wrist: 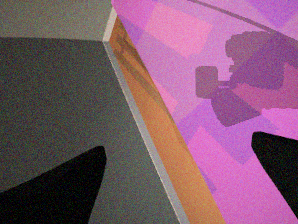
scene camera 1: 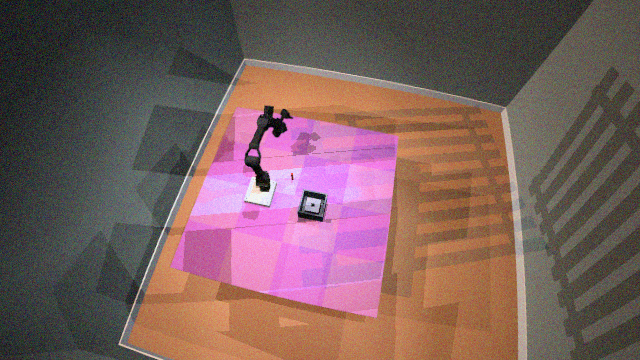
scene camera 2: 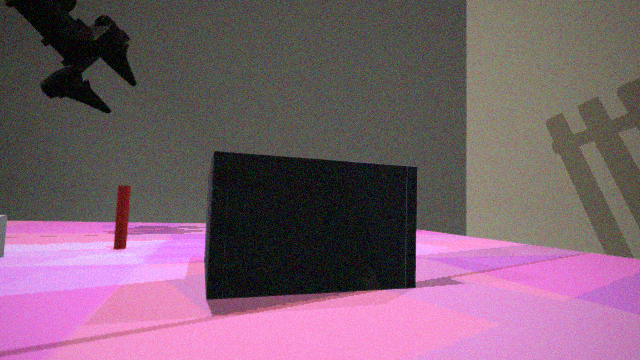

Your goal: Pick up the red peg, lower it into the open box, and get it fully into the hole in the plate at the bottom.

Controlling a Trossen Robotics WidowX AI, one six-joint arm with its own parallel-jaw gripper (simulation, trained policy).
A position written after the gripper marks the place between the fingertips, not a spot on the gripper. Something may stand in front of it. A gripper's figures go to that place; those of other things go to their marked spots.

Scene:
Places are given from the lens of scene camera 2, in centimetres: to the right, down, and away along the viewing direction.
gripper (scene camera 2: 122, 98): -39, -16, 68
red peg (scene camera 2: 123, 192): -25, 2, 44

